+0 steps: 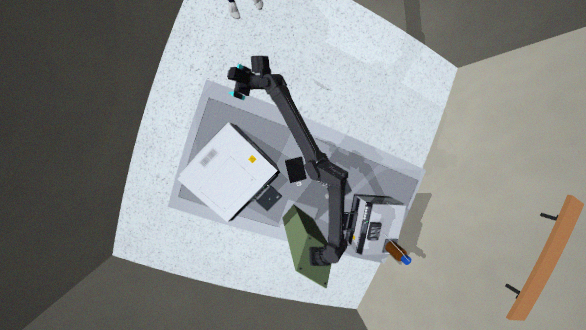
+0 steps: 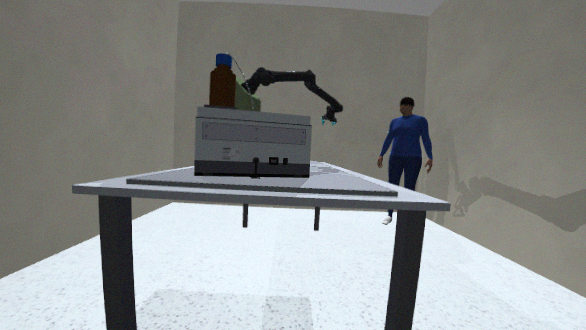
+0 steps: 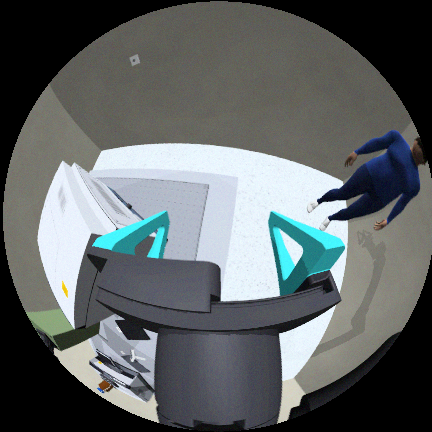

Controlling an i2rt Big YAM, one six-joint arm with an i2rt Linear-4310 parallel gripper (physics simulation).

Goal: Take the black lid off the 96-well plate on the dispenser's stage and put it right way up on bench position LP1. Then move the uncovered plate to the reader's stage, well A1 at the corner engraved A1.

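Frame: origin at the arm's base, x back, y right, z up, level; millimetres.
Seen in the pictures: gripper, fingertip midpoint: (image 1: 231, 82) (image 2: 327, 125) (image 3: 218, 216); arm's base at its link origin: (image 1: 319, 256) (image 2: 247, 89).
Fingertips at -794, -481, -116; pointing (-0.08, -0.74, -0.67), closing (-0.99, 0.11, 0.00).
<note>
Offsets run from my fingertips to a thing's top centre, as dx, dy, dz. "spot": to the spot under its first point.
My gripper (image 1: 236, 80) (image 2: 328, 122) (image 3: 218, 216) is open, with nothing between its cyan fingers. It hangs high, beyond the bench edge past the large white reader @[+440, +11, -18] (image 1: 227, 172) (image 3: 62, 240). The reader's dark stage @[+605, +209, -258] (image 1: 268, 197) sticks out from its front. The dispenser (image 1: 380, 227) (image 2: 252, 140) stands at the other end; its stage side is partly covered by the arm, and I cannot make out the lidded plate there. A flat black rectangle @[spot: +445, +405, -353] (image 1: 295, 170) (image 3: 132, 330) lies on the bench between the machines beside a small white mark; I cannot tell whether it is the lid. LP1's label is not readable.
The arm's base sits on a green angled block (image 1: 305, 245) (image 2: 247, 98) (image 3: 65, 327) beside the bench. A brown bottle with a blue cap @[spot: +888, +1077, -31] (image 1: 396, 251) (image 2: 222, 87) stands on the dispenser. A person in blue (image 2: 407, 137) (image 3: 385, 175) stands away from the bench.
</note>
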